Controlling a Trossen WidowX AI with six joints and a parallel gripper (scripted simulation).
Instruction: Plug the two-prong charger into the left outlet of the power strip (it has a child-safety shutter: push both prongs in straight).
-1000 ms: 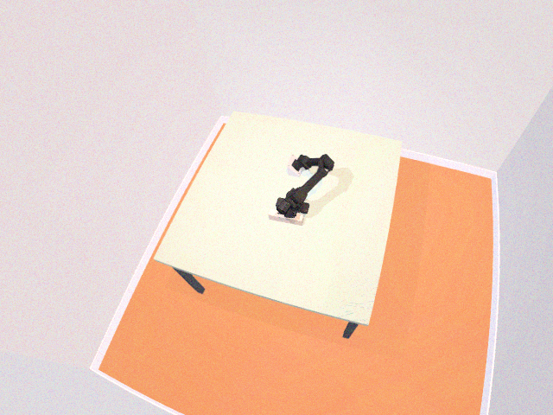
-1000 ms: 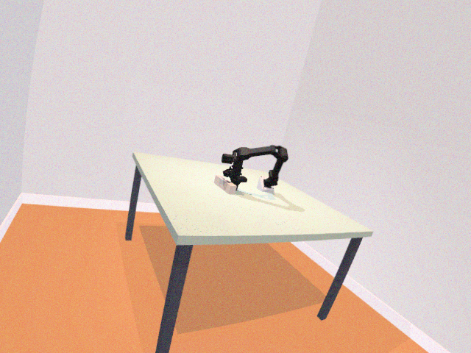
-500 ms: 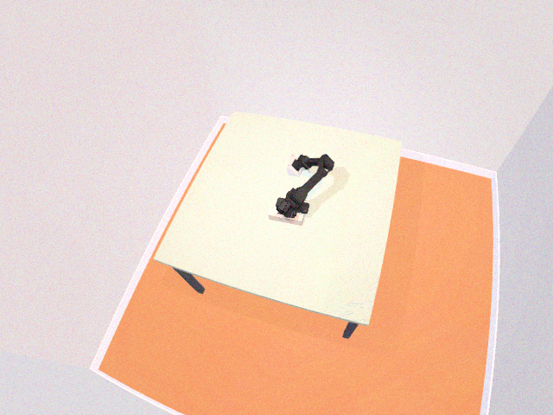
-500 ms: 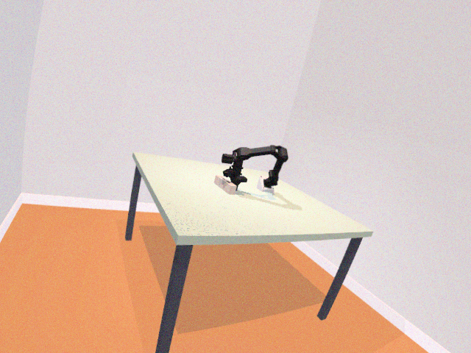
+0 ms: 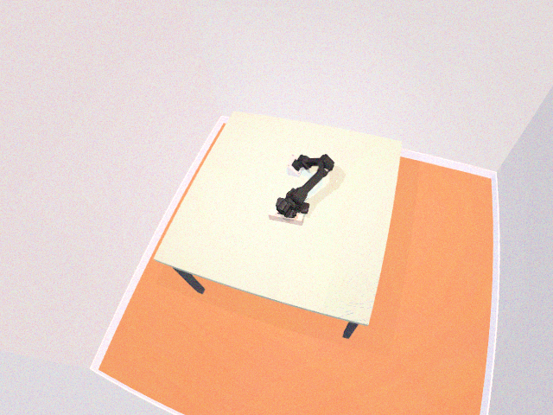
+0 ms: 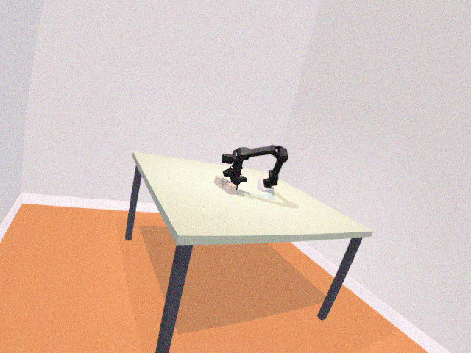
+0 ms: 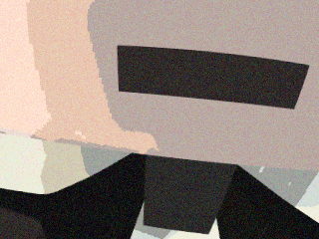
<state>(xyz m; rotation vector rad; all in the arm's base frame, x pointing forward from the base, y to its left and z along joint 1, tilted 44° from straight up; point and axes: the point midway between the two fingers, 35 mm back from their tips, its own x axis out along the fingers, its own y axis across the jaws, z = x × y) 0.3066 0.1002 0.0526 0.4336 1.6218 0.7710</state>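
My gripper tip is now 2 cm short of the black two-prong charger and 1 cm below it.
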